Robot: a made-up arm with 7 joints. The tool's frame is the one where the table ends. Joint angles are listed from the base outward.
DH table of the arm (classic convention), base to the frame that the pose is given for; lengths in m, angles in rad. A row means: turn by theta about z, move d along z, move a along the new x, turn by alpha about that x. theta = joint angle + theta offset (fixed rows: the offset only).
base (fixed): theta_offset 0  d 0  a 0  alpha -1.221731
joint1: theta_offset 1.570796  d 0  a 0  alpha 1.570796
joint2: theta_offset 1.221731  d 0  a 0  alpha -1.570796
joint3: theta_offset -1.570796  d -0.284  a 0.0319  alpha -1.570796
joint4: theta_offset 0  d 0  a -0.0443  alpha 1.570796
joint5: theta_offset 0  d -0.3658  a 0  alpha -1.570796
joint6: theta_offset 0  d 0  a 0  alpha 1.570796
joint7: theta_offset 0  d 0  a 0  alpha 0
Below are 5 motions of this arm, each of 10 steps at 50 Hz.
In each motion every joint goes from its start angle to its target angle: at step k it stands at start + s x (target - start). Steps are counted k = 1, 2, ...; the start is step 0. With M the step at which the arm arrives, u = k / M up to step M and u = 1 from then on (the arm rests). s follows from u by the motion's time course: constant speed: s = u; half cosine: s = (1 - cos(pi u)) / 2; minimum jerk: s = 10 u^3 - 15 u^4 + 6 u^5.
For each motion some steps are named. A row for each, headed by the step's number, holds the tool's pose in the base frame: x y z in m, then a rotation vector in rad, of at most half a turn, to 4 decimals.
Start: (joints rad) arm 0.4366 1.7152 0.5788 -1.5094 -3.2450 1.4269 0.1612
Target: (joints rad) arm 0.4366 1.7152 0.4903 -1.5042 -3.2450 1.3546 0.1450
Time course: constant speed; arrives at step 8
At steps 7, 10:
7: 0.3612 0.3750 0.0908 -1.3200 -0.2542 0.3142
10: 0.3614 0.3760 0.0865 -1.3185 -0.2558 0.3276

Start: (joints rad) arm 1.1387 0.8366 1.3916 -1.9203 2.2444 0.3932 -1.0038
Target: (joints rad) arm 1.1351 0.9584 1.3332 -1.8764 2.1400 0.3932 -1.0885
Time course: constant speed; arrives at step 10
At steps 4, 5, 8, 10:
4: 0.0500 0.4314 0.0891 0.6080 -1.4990 -0.0215
5: 0.0545 0.4319 0.0889 0.6163 -1.4864 -0.0399
8: 0.0681 0.4334 0.0880 0.6409 -1.4487 -0.0958
10: 0.0772 0.4341 0.0873 0.6572 -1.4233 -0.1337

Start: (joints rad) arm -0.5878 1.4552 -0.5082 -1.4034 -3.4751 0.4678 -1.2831
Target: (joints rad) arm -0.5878 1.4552 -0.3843 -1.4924 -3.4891 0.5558 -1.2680
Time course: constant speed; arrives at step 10
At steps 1, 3, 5, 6, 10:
1: 0.4695 0.2780 0.0032 -0.4179 -1.4384 -0.4298
3: 0.4691 0.2720 0.0131 -0.4420 -1.4524 -0.4590
5: 0.4684 0.2661 0.0232 -0.4653 -1.4660 -0.4890
6: 0.4679 0.2631 0.0282 -0.4767 -1.4726 -0.5042
10: 0.4650 0.2516 0.0483 -0.5200 -1.4981 -0.5671

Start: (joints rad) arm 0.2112 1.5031 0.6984 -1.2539 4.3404 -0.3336 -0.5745
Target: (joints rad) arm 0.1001 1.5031 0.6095 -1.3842 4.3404 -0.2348 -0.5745
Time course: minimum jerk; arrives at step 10
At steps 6, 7, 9, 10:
6: 0.3065 0.4383 0.1581 -1.9391 -1.2281 1.8198
7: 0.3115 0.4295 0.1602 -1.9570 -1.2117 1.7796
9: 0.3164 0.4206 0.1623 -1.9746 -1.1950 1.7393
10: 0.3166 0.4201 0.1624 -1.9756 -1.1941 1.7371

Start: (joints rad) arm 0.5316 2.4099 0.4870 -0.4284 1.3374 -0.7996 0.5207
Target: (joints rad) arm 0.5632 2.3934 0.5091 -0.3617 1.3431 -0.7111 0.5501
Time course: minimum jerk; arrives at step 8
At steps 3, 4, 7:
3: 0.2860 0.4183 0.4098 0.9240 -2.4298 -0.4721
4: 0.2819 0.4223 0.4092 0.9346 -2.4228 -0.4346
7: 0.2729 0.4308 0.4077 0.9565 -2.4074 -0.3535

